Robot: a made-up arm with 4 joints.
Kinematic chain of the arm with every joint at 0, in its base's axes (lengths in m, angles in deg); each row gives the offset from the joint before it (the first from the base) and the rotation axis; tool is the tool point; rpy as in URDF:
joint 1: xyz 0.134 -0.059 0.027 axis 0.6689 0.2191 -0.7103
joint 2: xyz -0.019 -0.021 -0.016 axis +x
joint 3: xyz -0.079 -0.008 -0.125 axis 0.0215 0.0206 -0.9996
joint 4: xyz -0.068 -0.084 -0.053 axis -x
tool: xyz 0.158 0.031 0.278 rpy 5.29 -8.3 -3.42
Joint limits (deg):
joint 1: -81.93..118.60
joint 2: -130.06..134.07
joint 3: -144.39..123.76
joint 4: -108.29..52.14
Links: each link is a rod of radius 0.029 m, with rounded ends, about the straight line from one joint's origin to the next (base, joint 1, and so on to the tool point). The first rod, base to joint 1, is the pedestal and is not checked.
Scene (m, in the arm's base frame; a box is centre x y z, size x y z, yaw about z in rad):
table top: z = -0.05
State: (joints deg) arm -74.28 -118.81 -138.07 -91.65
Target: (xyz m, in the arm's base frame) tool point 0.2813 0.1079 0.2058
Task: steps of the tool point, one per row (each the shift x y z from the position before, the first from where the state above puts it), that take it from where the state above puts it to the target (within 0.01 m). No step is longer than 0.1 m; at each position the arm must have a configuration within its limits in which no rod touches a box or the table.
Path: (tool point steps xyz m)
1: -0.0008 0.0637 -0.0302
2: -0.0128 0.0650 -0.0134
3: -0.0231 0.0614 0.0041
4: -0.0316 0.0531 0.0208
5: -0.0387 0.0410 0.0350
6: -0.0445 0.0257 0.0451
7: -0.0492 0.0088 0.0503

